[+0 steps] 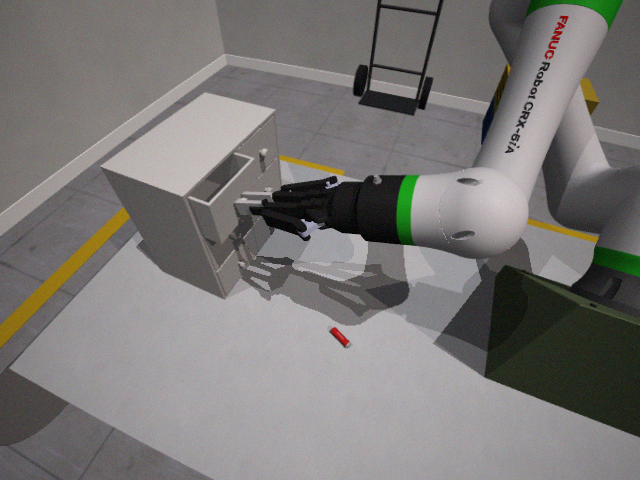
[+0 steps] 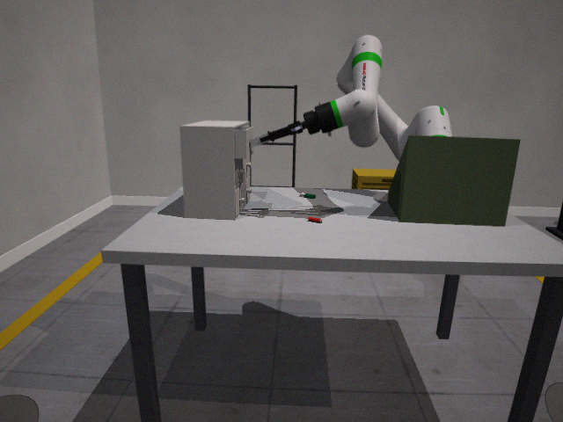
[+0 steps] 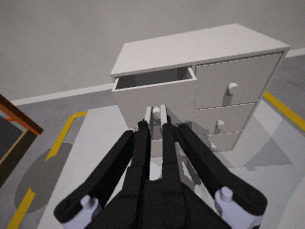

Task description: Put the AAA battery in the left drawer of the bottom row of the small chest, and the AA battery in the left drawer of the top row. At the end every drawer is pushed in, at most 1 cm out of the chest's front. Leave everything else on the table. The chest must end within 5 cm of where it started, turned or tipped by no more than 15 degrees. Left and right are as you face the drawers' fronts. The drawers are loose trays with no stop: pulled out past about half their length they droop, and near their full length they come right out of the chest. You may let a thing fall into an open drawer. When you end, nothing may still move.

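My hand is 260 mm above the red battery, 200 mm past it and 50 mm to the right of it. Round my hand: green-and-white battery: 290 mm to the right, 260 mm below, 150 mm behind; then green battery: 260 mm below, 150 mm ahead, 20 mm to the right.
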